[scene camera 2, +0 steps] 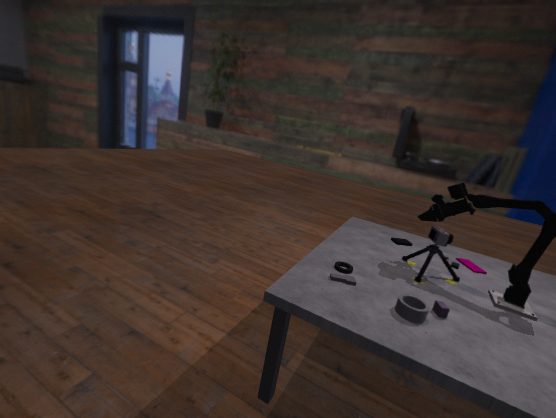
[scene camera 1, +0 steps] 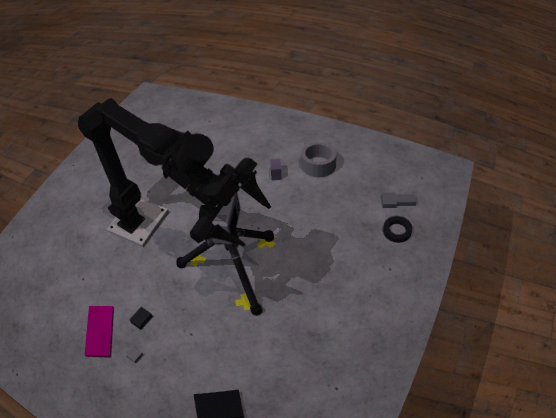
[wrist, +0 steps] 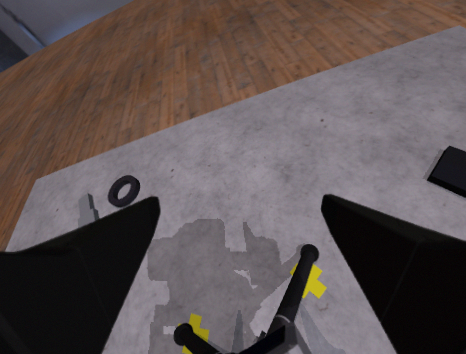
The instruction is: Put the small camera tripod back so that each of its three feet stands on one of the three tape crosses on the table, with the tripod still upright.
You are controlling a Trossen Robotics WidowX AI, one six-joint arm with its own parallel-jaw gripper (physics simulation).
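Note:
The small black tripod stands upright with a grey camera on top. In scene camera 1, its front foot is just right of the front yellow cross, its left foot is left of the left cross, and its right foot is at the back edge of the right cross. Two crosses show in the wrist view, each partly covered by a leg. My gripper is open and empty, above the tripod; it hides part of the camera in scene camera 1.
On the table are a grey ring, a purple block, a grey stepped piece, a black ring, a magenta slab, a dark block, a small grey piece and a black slab.

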